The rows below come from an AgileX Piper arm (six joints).
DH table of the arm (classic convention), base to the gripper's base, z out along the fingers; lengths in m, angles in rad. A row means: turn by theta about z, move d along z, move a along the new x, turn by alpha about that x. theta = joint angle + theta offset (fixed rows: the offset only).
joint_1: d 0.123, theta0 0, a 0, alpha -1.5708
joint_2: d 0, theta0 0.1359, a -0.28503, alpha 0
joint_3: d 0, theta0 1.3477, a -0.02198, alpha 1.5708
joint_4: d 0.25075, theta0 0, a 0, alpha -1.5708
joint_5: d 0, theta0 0, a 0, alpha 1.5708
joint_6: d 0.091, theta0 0, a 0, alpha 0
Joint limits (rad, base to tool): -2.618..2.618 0..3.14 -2.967..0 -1.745..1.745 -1.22..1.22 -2.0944..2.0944
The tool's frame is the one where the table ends.
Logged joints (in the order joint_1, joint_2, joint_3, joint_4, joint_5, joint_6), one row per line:
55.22, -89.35, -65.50, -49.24, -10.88, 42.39
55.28, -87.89, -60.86, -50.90, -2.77, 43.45
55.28, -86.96, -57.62, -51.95, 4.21, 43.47
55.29, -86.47, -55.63, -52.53, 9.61, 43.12
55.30, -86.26, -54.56, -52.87, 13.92, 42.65
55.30, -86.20, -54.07, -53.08, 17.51, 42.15
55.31, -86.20, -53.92, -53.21, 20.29, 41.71
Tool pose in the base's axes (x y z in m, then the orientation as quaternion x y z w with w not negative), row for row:
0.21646, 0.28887, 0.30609, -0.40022, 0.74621, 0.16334, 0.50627
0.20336, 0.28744, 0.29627, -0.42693, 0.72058, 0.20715, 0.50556
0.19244, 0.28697, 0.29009, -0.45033, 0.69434, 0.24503, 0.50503
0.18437, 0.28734, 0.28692, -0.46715, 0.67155, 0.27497, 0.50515
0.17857, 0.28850, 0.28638, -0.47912, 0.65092, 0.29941, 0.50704
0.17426, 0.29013, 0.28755, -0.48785, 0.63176, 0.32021, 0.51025
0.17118, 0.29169, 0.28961, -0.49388, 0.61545, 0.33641, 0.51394
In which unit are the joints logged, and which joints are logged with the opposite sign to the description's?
The joints are logged in degrees. Opposite sign: joint_2, joint_5.
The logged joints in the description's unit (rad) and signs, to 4 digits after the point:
0.9638, 1.5595, -1.1432, -0.8594, 0.1899, 0.7398
0.9648, 1.5340, -1.0622, -0.8884, 0.0483, 0.7583
0.9648, 1.5177, -1.0057, -0.9067, -0.0735, 0.7587
0.9650, 1.5092, -0.9709, -0.9168, -0.1677, 0.7526
0.9652, 1.5055, -0.9523, -0.9228, -0.2429, 0.7444
0.9652, 1.5045, -0.9437, -0.9264, -0.3056, 0.7357
0.9653, 1.5045, -0.9411, -0.9287, -0.3541, 0.7280

